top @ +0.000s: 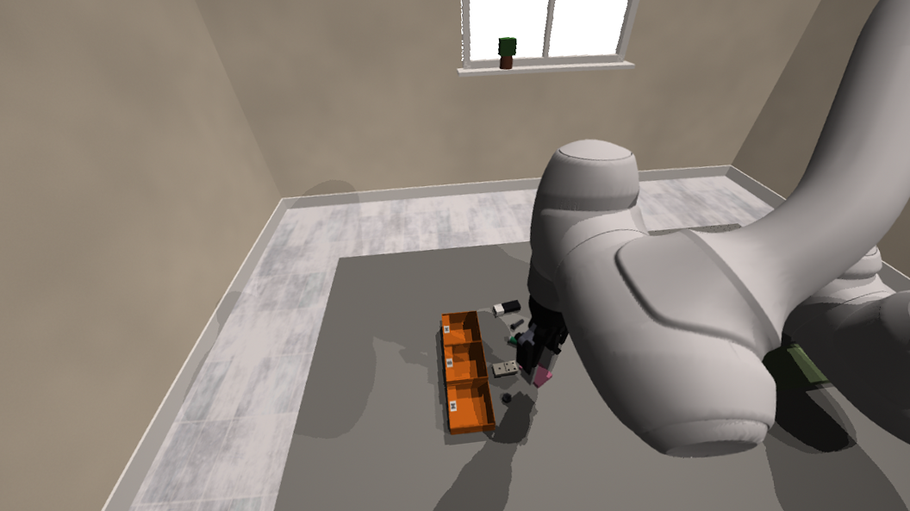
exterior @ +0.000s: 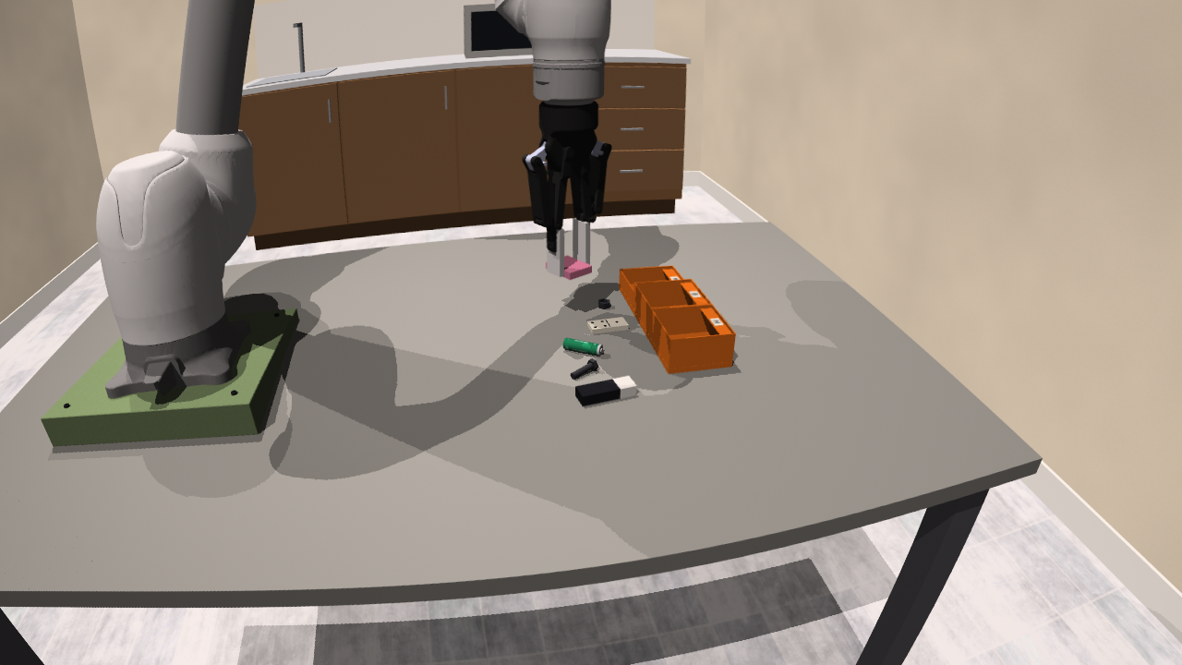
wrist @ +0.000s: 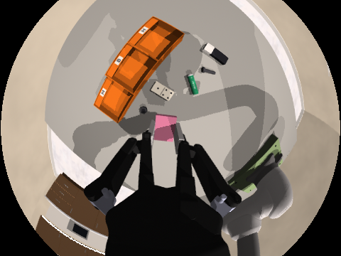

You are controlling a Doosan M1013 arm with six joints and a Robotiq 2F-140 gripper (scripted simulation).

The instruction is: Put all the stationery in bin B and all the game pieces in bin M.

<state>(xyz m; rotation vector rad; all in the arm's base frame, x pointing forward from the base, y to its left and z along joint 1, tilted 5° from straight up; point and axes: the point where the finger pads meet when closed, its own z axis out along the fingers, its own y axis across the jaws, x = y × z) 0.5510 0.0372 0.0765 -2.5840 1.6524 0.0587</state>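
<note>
Right now the orange three-compartment bin is 13 cm ahead of my hand, 8 cm below it and 7 cm to the right of it. From my hand the other things lie so: cream domino (9 cm below, 5 cm to the right, 4 cm ahead); small black nut (10 cm below, 5 cm ahead, 1 cm to the left); pink sticky-note pad (3 cm below).
</note>
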